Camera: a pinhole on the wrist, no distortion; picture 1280 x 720 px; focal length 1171.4 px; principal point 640.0 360.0 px. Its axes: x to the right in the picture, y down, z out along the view. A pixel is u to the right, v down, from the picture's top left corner.
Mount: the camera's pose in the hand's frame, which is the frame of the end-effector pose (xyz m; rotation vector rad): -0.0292 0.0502 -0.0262 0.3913 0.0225 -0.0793
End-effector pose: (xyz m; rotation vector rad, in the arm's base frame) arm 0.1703 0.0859 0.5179 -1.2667 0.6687 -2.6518
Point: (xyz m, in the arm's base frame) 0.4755 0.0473 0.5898
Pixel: 230.7 530.1
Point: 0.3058 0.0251 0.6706
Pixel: 951.5 489.2
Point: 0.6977 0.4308 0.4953
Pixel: outside the picture
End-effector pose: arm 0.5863 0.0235 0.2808 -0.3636 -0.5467 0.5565
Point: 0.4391 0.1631 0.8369
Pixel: 1053.8 579.0
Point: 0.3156 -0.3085 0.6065
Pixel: outside the picture
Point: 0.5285 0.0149 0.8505
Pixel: 1048.2 234.0
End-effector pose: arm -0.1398 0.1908 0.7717 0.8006 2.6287 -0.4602
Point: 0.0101 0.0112 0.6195
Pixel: 165.1 468.7
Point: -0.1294 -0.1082 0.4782
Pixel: 653.8 240.0
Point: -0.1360 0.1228 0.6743
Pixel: 901.1 221.5
